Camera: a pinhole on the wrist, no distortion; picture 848 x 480 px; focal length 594.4 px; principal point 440.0 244.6 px. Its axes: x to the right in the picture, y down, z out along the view. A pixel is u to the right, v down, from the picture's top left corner.
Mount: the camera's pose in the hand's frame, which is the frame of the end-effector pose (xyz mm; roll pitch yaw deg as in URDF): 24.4 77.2 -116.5 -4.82 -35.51 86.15
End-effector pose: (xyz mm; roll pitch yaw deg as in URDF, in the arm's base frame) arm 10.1 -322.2 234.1 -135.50 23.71 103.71
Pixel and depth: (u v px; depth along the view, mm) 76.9 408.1 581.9
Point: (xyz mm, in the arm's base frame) -425.1 -528.7 571.8
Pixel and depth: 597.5 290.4 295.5
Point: -105.2 -420.7 153.5
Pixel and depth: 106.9 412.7 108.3
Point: 32.3 -309.7 305.8
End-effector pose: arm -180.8 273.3 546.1 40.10 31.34 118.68
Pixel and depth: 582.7 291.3 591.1
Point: 136.7 509.9 802.8
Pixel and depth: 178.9 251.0 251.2
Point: -36.4 288.5 483.3
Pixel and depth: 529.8 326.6 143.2
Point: -184.6 270.7 567.6
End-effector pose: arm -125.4 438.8 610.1 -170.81 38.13 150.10
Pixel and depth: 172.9 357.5 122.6
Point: -156.9 426.4 664.1
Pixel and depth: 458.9 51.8 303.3
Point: -177.5 329.0 459.9
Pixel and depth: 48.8 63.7 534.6
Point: -446.4 -6.5 518.6
